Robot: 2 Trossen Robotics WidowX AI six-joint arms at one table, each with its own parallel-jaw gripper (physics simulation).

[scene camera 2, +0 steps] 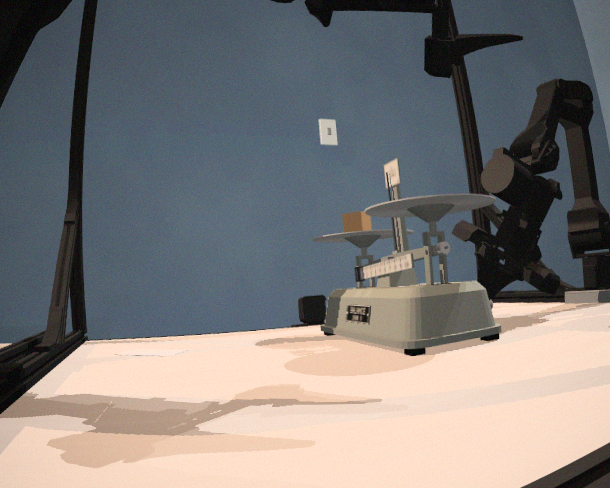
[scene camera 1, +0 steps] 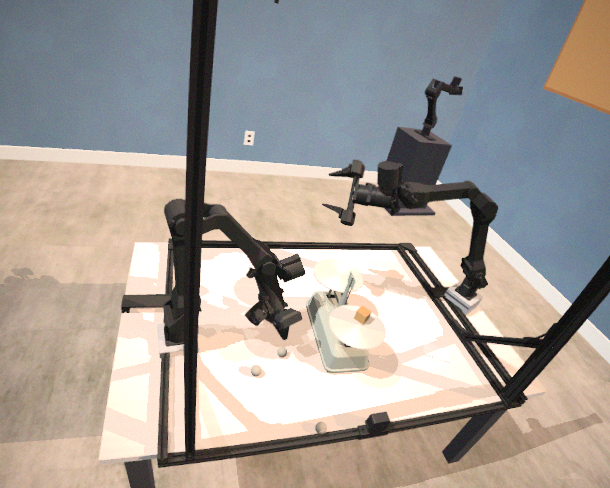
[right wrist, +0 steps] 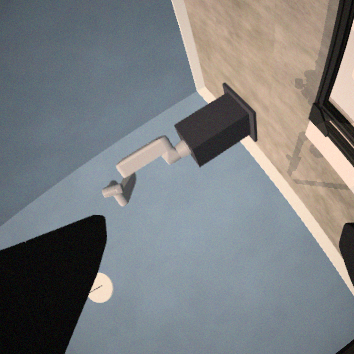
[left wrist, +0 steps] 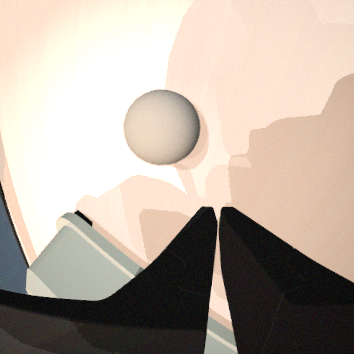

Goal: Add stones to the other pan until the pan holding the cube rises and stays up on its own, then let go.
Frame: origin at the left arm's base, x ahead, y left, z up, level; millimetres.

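Seen in the pictures: left gripper, fingertip midpoint: (scene camera 1: pixel 285 339) (left wrist: pixel 215 218); right gripper, fingertip midpoint: (scene camera 1: pixel 325 189) (right wrist: pixel 230 233); left arm's base, link origin: (scene camera 2: pixel 598 288) (scene camera 1: pixel 177 335); right arm's base, link origin: (scene camera 1: pixel 465 292).
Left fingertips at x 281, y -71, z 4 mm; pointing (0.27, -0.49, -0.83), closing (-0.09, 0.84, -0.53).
Observation:
Pixels of each thing's top centre, then the offset from my left fingertips to it.
- orange cube, top centre: (scene camera 2: pixel 356 213) (scene camera 1: pixel 364 311) 172 mm ahead, 67 mm right, 149 mm up
- grey-green balance, top centre: (scene camera 2: pixel 386 161) (scene camera 1: pixel 355 275) 165 mm ahead, 6 mm left, 208 mm up
- round stone, top centre: (left wrist: pixel 136 141) (scene camera 1: pixel 282 348) 17 mm back, 32 mm right, 2 mm up
- third stone, top centre: (scene camera 1: pixel 322 424) 3 mm ahead, 261 mm right, 2 mm up
An orange cube (scene camera 1: pixel 362 315) (scene camera 2: pixel 356 221) sits on the near pan (scene camera 1: pixel 351 333) (scene camera 2: pixel 329 237) of a grey-green balance (scene camera 1: pixel 339 352) (scene camera 2: pixel 442 310). In scene camera 2 this pan is lower than the other pan (scene camera 1: pixel 324 273) (scene camera 2: pixel 432 205), on which no stone shows. A round stone (scene camera 1: pixel 282 351) (left wrist: pixel 161 127) lies on the table just beyond the left fingertips; another stone (scene camera 1: pixel 255 370) lies near it, and a third stone (scene camera 1: pixel 321 427) lies by the front rail. My left gripper (scene camera 1: pixel 284 336) (left wrist: pixel 215 218) is shut and empty, low beside the balance. My right gripper (scene camera 1: pixel 326 189) (right wrist: pixel 230 233) is open and empty, high above the table's back edge.
A black frame rail (scene camera 1: pixel 284 442) runs along the table's front edge, with a small black box (scene camera 1: pixel 377 423) on it. A tall black post (scene camera 1: pixel 195 203) rises in front of the left arm. A dark pedestal (scene camera 1: pixel 419 152) (right wrist: pixel 215 127) with a small arm stands beyond the table.

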